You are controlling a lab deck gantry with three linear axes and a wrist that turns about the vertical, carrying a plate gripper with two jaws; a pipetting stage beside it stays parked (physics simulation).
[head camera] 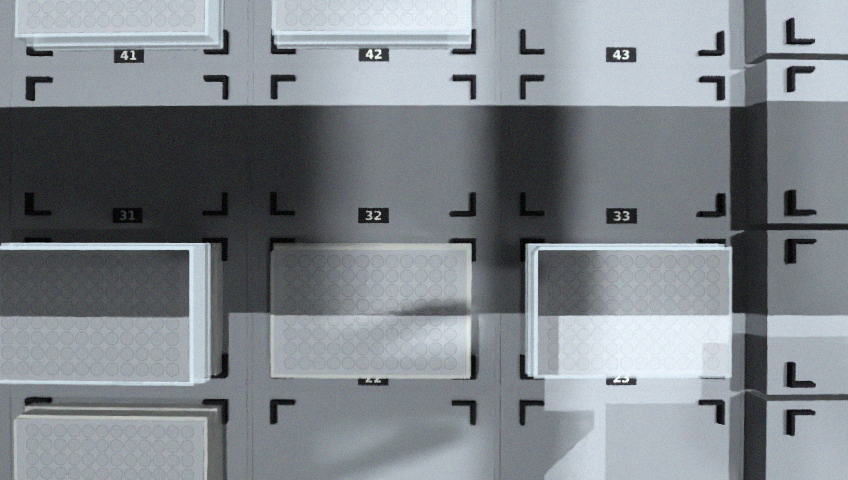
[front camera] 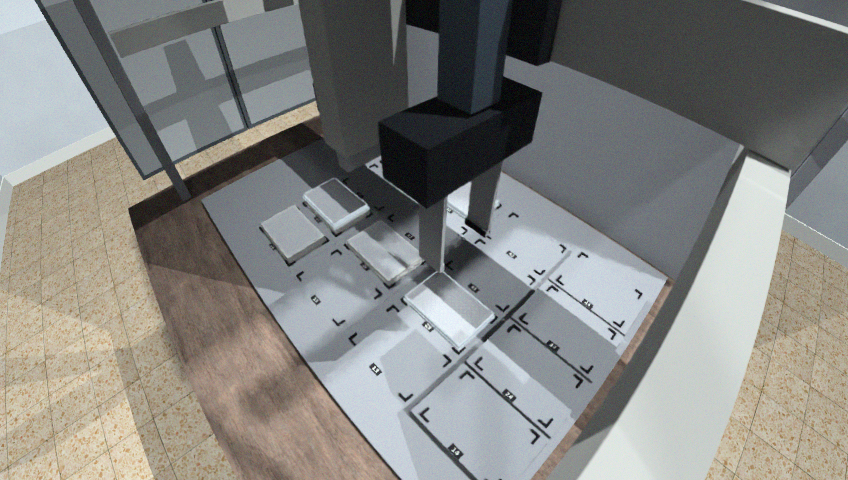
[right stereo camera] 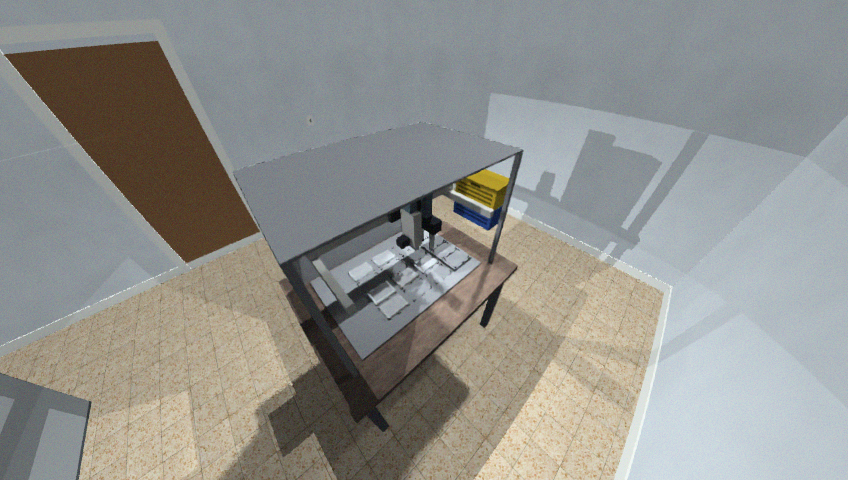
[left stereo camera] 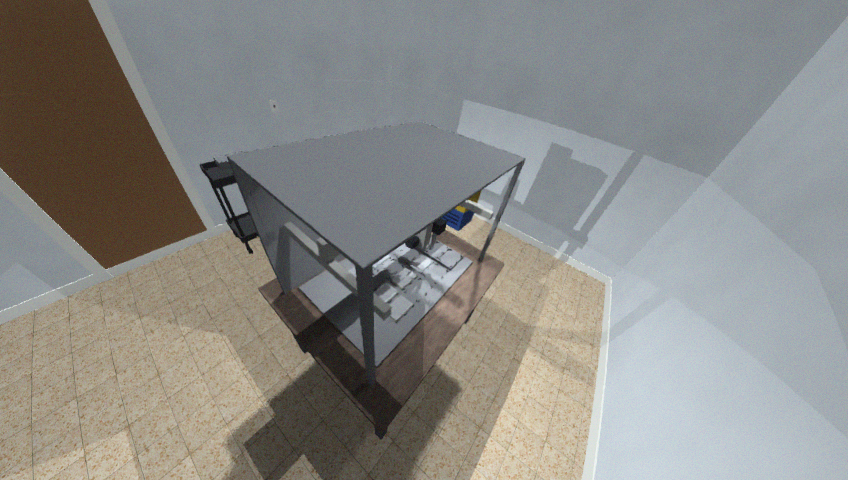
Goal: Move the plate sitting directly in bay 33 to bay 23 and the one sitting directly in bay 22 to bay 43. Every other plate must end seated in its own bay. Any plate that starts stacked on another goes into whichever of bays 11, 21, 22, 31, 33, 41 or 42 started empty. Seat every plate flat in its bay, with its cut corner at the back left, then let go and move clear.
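Note:
The plate in bay 23 lies flat. The plate in bay 22 lies flat. Bays 31, 32, 33 and 43 hold no plate where they show in the head view. A clear-edged plate in bay 21 sits high, seemingly on a greyer plate. A plate is in bay 11. Plates also show in bay 41 and bay 42. My gripper is open and empty, raised behind the bay 23 plate. Cut corners are unclear.
The parked pipetting stage hangs over the back left bays in the front view. Ridges divide the deck near bays 14, 24 and 43. Yellow and blue crates stand beyond the enclosure, and a dark cart stands behind it.

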